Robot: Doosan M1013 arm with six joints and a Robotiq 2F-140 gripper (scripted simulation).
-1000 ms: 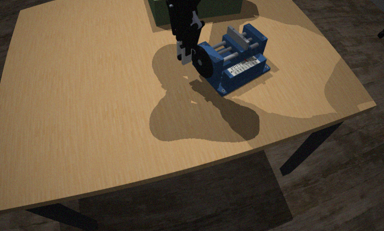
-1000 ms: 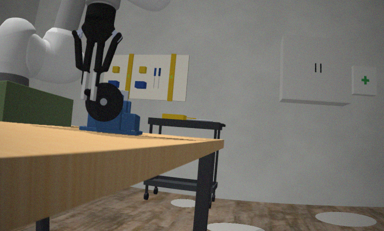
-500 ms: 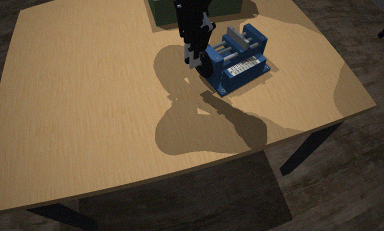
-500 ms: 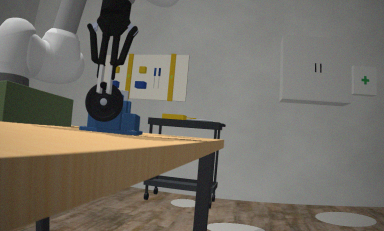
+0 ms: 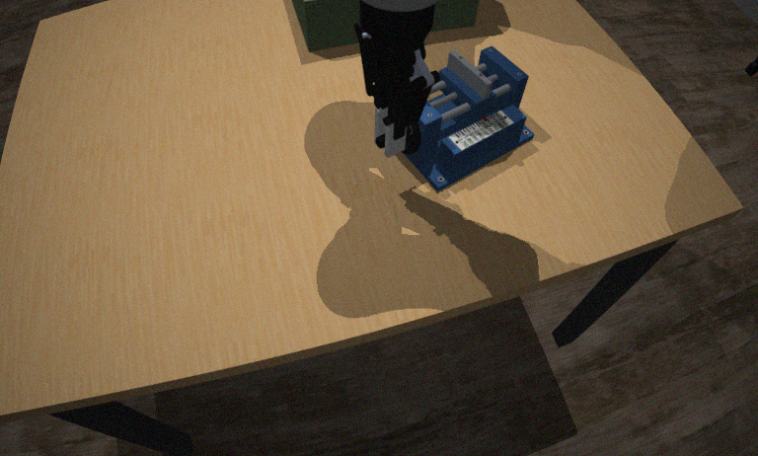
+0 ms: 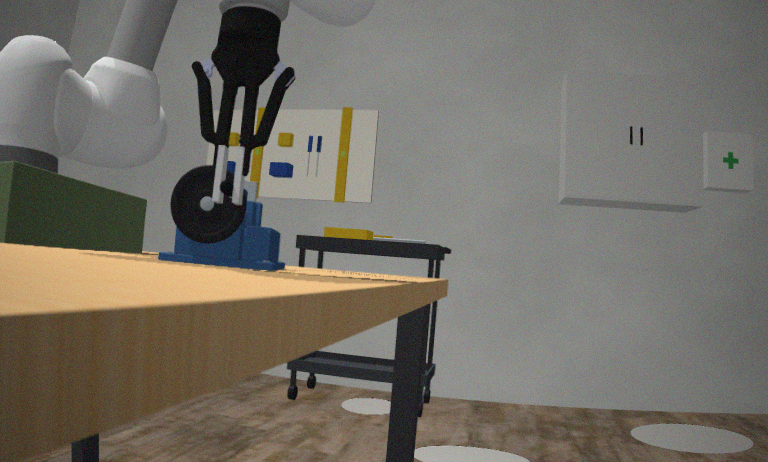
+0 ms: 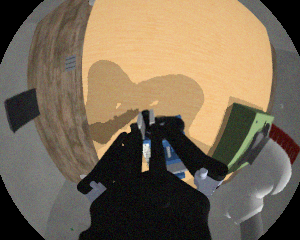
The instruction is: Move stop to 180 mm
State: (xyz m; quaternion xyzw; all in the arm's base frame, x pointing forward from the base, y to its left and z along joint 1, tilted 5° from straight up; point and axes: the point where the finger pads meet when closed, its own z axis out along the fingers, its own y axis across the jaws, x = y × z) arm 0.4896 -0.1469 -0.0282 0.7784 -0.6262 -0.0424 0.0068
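The handwheel is 2 cm to the left of my hand, 2 cm below it and 1 cm behind it. Round my hand: stop plate (15 cm to the left, 5 cm behind, 2 cm below).
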